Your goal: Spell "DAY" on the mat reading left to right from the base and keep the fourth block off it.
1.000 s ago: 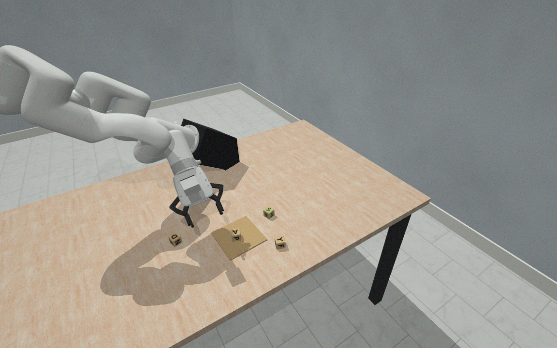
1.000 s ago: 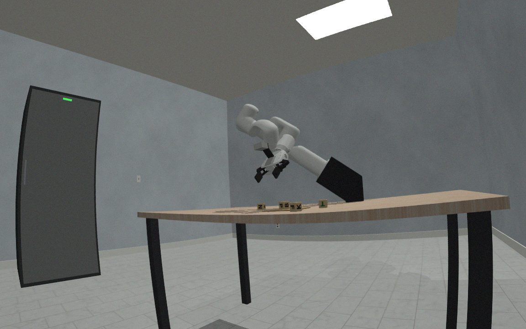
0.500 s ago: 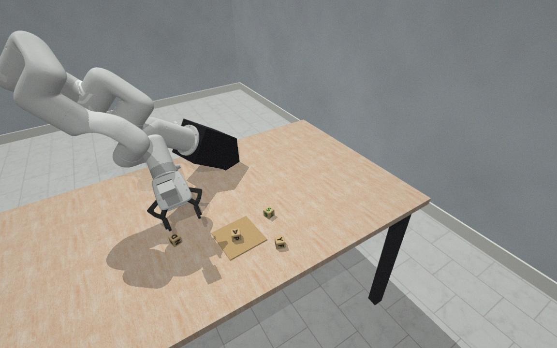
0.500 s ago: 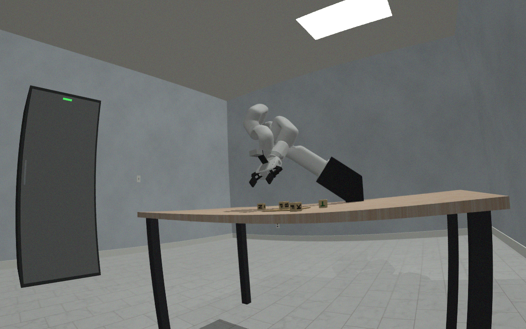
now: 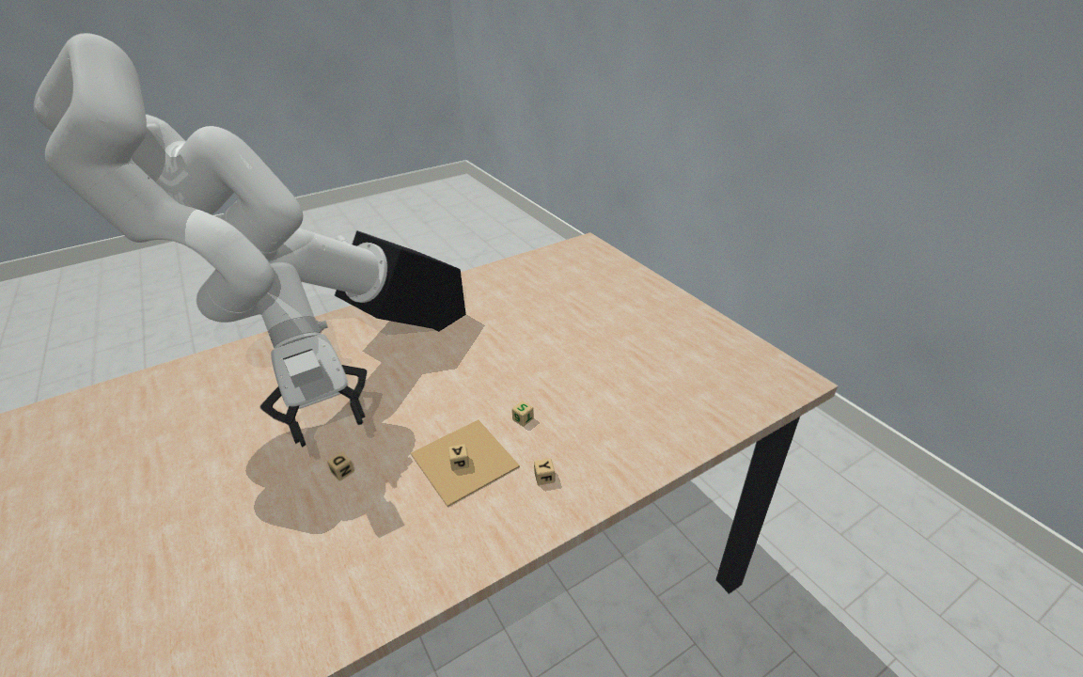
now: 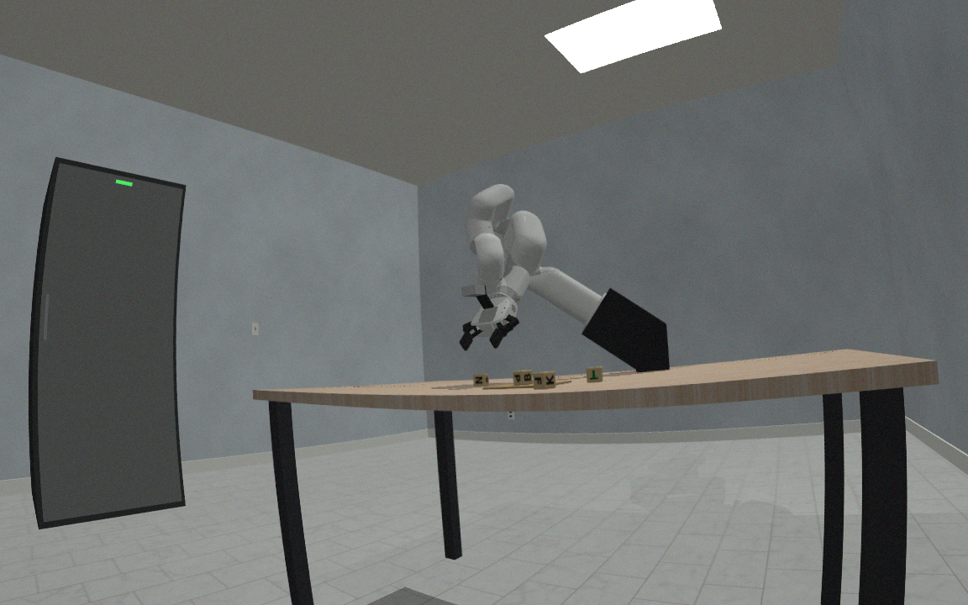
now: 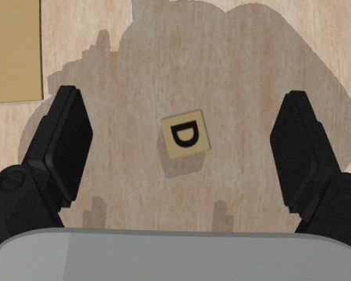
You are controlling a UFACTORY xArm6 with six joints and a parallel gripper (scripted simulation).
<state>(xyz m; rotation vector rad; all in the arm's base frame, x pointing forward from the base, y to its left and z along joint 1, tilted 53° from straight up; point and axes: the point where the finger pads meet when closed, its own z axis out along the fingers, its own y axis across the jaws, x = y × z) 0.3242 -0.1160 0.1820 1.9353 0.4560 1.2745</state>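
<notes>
The D block lies 9 cm below my hand and 1 cm behind it. Also, from my hand: mat (17 cm to the left, 10 cm below, 10 cm ahead).
</notes>
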